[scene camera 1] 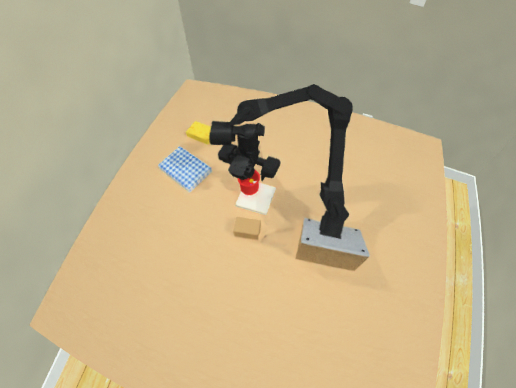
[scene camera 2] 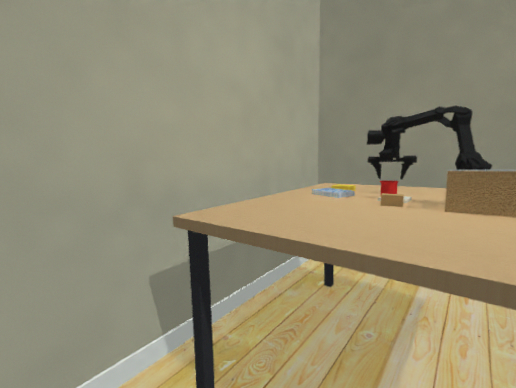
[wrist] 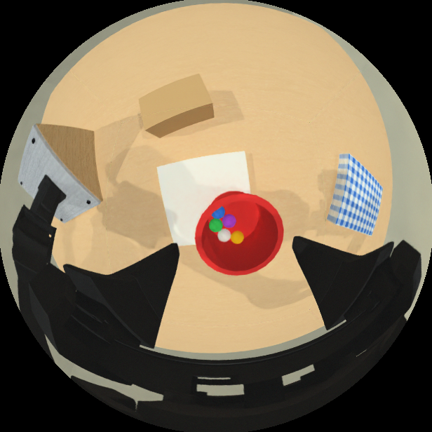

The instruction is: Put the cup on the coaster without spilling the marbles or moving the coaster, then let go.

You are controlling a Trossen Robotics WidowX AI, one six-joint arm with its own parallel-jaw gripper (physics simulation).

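Where they show: gripper, between the fingertips: (scene camera 2: pixel 390 179); arm's base, origin of its link: (scene camera 1: pixel 330 232) (scene camera 2: pixel 477 189).
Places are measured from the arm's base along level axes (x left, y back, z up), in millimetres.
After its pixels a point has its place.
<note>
The red cup (scene camera 1: pixel 249 186) @[y -284, x -86, z 7 mm] (scene camera 2: pixel 389 187) @[y -289, x -87, z -15 mm] (wrist: pixel 267 240) stands upright, its side overlapping one corner of the white square coaster (scene camera 1: pixel 256 202) @[y -257, x -71, z -60 mm] (scene camera 2: pixel 408 199) @[y -215, x -91, z -64 mm] (wrist: pixel 202 172) in the views. Whether its base rests partly on that corner or beside it is hidden. Several marbles (wrist: pixel 224 235), blue, purple, green, white and orange, lie inside the cup. My gripper (scene camera 1: pixel 248 175) @[y -293, x -118, z 19 mm] (scene camera 2: pixel 390 178) @[y -293, x -118, z 19 mm] (wrist: pixel 238 246) is open and points down, its fingertips slightly above the cup's rim, one to each side. Nothing is between the fingers.
A tan block (scene camera 1: pixel 247 227) @[y -252, x 39, z -29 mm] (scene camera 2: pixel 392 200) @[y -249, x 59, z -49 mm] (wrist: pixel 177 102) lies near the coaster. A blue checked cloth (scene camera 1: pixel 185 168) @[y -551, x -128, z -47 mm] (scene camera 2: pixel 333 192) @[y -531, x -62, z -49 mm] (wrist: pixel 356 195) and a yellow sponge (scene camera 1: pixel 198 131) @[y -579, x -312, z -42 mm] (scene camera 2: pixel 345 187) @[y -546, x -280, z -49 mm] lie to the left. The arm's base box (scene camera 1: pixel 327 257) @[y 6, x 81, z 3 mm] (scene camera 2: pixel 480 192) @[y 5, x 81, z 1 mm] (wrist: pixel 75 150) stands on the right.
</note>
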